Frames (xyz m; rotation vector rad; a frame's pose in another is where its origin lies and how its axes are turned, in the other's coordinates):
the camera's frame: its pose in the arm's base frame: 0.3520 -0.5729 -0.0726 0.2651 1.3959 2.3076
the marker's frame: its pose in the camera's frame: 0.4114 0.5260 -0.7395 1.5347 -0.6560 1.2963
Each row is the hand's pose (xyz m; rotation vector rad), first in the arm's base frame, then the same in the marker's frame.
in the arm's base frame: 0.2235 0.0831 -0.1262 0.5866 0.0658 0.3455
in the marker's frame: 0.9717 0.6909 0.7971 2.5710 1.7936 0.1392
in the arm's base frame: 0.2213 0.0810 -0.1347 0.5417 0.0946 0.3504
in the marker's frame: 0.9649 0.6897 0.8029 2.5522 1.7916 0.2186
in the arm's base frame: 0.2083 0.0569 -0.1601 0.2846 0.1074 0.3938
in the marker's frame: 0.9298 0.6792 0.8102 2.4153 1.6403 0.4984
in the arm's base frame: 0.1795 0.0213 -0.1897 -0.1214 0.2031 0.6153
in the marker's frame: 0.8821 0.6533 0.8157 2.2934 1.2510 1.0131
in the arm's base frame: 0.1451 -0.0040 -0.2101 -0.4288 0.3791 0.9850
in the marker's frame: 0.8479 0.6210 0.8206 2.2717 0.7307 1.5179
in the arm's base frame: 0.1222 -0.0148 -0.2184 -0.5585 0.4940 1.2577
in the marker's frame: 0.8331 0.5990 0.8233 2.2769 0.3519 1.7777
